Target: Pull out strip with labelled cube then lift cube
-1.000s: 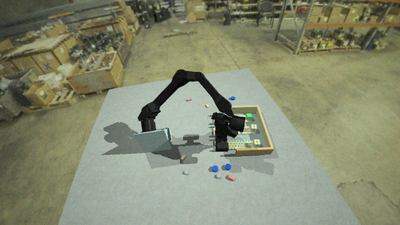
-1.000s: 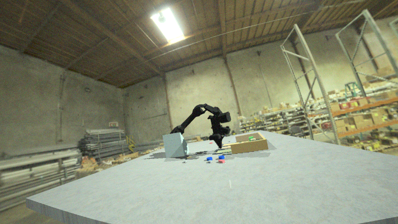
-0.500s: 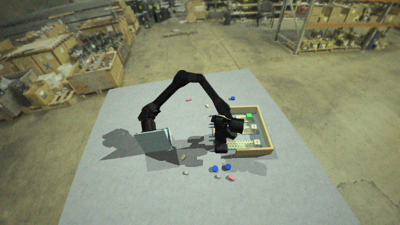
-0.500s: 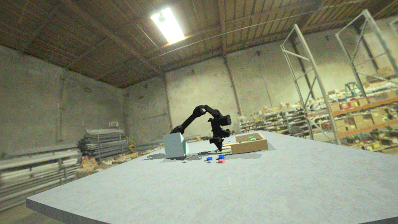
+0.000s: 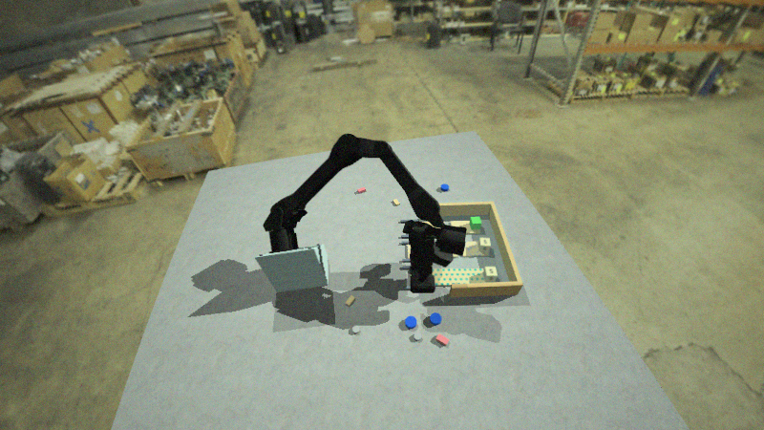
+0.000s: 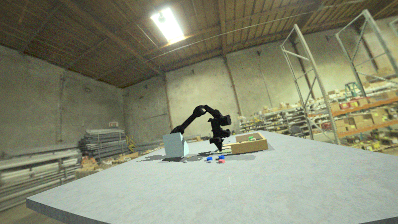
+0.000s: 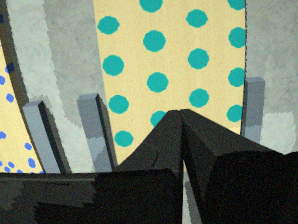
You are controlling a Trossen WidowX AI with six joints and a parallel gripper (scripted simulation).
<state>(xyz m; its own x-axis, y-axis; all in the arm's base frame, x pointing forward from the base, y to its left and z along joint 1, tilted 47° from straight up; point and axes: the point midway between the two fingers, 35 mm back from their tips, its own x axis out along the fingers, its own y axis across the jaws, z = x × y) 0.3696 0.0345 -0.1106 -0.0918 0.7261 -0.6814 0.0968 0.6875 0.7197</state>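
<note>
Now: the dotted strip 90 mm ahead of my gripper tip and 10 mm to the right of it. Round my gripper tip: tan block: 200 mm behind, 60 mm to the right.
</note>
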